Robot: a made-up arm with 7 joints. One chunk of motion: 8 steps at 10 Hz.
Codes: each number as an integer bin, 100 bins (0 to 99) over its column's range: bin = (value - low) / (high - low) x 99, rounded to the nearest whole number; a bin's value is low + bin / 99 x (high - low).
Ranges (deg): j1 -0.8..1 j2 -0.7..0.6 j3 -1..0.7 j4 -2.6..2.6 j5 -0.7..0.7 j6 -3..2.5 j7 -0.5..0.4
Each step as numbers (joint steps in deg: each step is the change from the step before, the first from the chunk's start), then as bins.
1 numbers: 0.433 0.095 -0.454 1.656 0.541 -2.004 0.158
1 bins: 68 61 32 81 88 18 72
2 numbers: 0.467 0.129 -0.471 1.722 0.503 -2.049 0.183
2 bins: 70 63 31 82 85 17 75
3 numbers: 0.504 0.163 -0.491 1.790 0.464 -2.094 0.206
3 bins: 72 66 30 84 82 16 78
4 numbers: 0.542 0.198 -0.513 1.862 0.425 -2.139 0.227
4 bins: 74 68 28 85 80 15 80
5 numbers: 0.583 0.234 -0.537 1.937 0.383 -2.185 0.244
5 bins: 76 71 27 86 77 15 82
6 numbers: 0.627 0.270 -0.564 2.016 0.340 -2.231 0.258
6 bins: 78 74 25 88 74 14 83
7 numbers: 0.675 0.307 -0.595 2.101 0.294 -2.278 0.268
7 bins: 81 77 24 89 70 13 84
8 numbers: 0.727 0.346 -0.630 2.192 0.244 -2.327 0.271
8 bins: 84 80 22 91 67 12 85
